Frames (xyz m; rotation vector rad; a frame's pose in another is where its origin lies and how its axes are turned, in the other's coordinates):
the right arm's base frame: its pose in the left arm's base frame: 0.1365 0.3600 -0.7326 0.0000 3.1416 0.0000
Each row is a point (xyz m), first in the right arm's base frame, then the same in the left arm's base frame.
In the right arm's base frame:
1: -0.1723 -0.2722 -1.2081
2: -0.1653 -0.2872 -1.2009
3: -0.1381 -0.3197 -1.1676
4: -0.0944 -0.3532 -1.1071
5: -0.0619 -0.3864 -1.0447
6: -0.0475 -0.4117 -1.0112
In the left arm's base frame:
1: 0.3088 0.0878 0.4755
2: 0.3018 0.0728 0.4683
3: 0.2746 0.0403 0.4350
4: 0.2309 0.0068 0.3745
5: 0.1984 -0.0264 0.3121
6: 0.1840 -0.0517 0.2786

